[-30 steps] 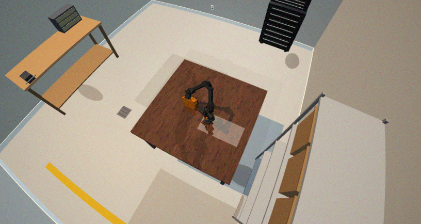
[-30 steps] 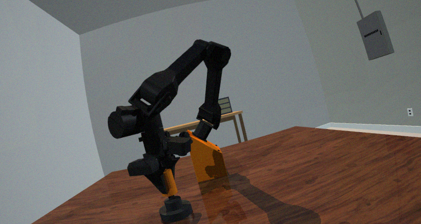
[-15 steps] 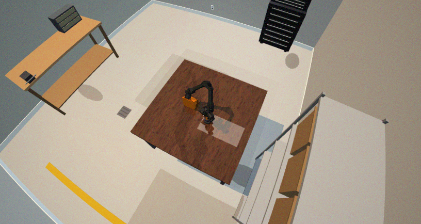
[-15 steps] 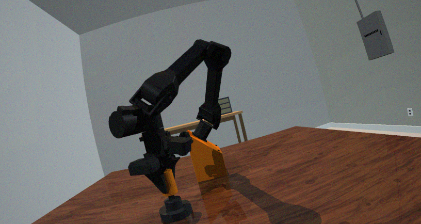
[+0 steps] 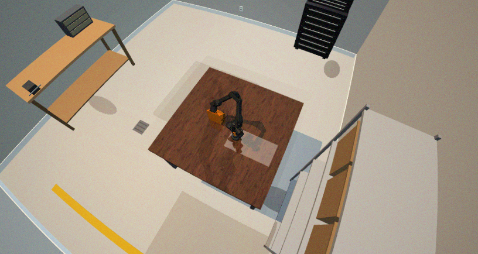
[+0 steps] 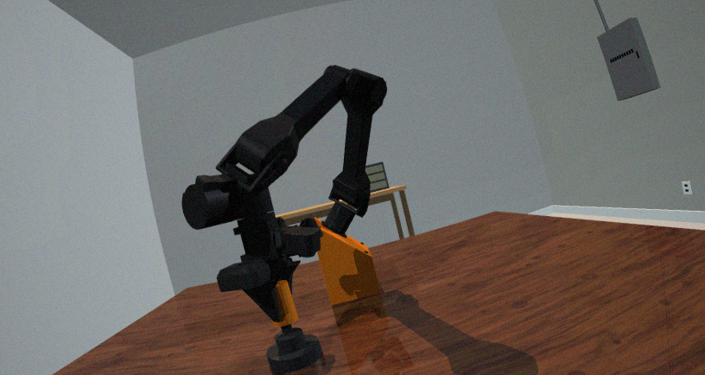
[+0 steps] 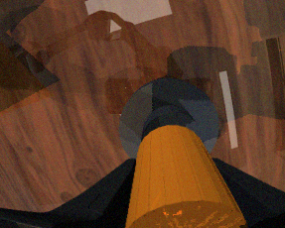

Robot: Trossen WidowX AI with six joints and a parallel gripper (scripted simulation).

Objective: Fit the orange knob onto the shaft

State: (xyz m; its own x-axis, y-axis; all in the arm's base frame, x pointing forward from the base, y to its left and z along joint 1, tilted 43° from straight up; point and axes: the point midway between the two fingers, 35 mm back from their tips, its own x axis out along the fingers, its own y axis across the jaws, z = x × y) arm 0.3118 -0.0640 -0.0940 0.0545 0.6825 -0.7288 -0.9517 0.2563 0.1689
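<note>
Now: the dark pedestal 40 mm below my gripper tip. The rest, counted from my gripper tip: orange knob (20 mm above).
</note>
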